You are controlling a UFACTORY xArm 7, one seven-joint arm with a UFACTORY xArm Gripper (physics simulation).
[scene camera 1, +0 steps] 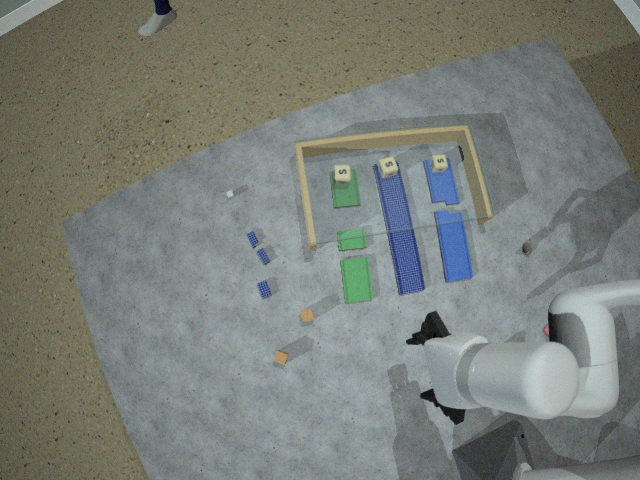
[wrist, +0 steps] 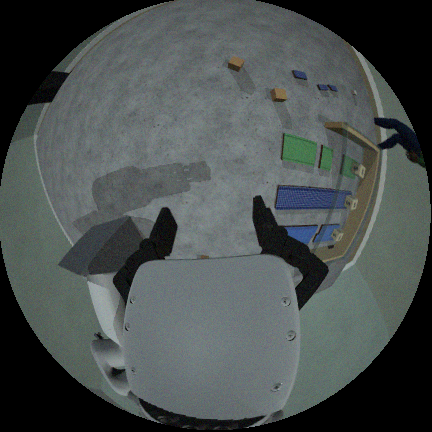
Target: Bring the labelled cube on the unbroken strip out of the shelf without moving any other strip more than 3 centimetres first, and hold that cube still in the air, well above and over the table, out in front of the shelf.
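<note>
A long dark blue patterned strip (scene camera 1: 405,245) (wrist: 310,198) runs unbroken out of the shelf (scene camera 1: 306,196) (wrist: 367,197). A cream cube (scene camera 1: 388,166) (wrist: 352,202) labelled S sits on its far end, under the clear top. To the left in the scene view, a green strip (scene camera 1: 356,284) (wrist: 299,149) lies in separate pieces with an S cube (scene camera 1: 342,174) (wrist: 359,170) at its far end. To the right, a blue strip (scene camera 1: 455,250) (wrist: 301,233) is split by a gap, with an S cube (scene camera 1: 438,162) (wrist: 337,234) on its inner piece. My gripper (scene camera 1: 417,367) (wrist: 211,211) is open and empty, above the table in front of the shelf.
Two orange blocks (scene camera 1: 307,315) (scene camera 1: 281,357) (wrist: 279,94) (wrist: 236,63) and small blue tiles (scene camera 1: 264,289) (wrist: 300,74) lie left of the strips. A small brown object (scene camera 1: 526,248) lies right of the shelf. A dark grey angular block (scene camera 1: 488,449) (wrist: 107,250) stands near the arm. Wooden walls bound the shelf's sides and back.
</note>
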